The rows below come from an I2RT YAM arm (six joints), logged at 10 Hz.
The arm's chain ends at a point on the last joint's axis. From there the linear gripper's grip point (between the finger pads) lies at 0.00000 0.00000 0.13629 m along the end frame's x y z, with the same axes.
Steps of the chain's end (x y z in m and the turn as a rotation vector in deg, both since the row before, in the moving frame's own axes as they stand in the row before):
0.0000, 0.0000, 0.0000, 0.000, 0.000, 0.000
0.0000, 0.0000, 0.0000, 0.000, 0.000, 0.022
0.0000, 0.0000, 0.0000, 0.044, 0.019, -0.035
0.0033, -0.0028, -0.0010, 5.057, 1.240, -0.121
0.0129, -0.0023, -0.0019, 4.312, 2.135, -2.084
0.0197, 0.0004, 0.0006, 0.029, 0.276, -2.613
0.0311, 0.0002, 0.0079, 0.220, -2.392, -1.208
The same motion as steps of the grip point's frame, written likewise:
0.0000, 0.0000, 0.0000, 0.000, 0.000, 0.000
0.0000, 0.0000, 0.0000, 0.000, 0.000, 0.022
0.0000, -0.0001, 0.0000, 0.044, 0.019, -0.035
0.0062, -0.0148, -0.0016, 5.057, 1.240, -0.121
0.0178, -0.0126, -0.0024, 4.312, 2.135, -2.084
0.0204, 0.0003, 0.0006, 0.029, 0.276, -2.613
0.0254, -0.0003, 0.0078, 0.220, -2.392, -1.208

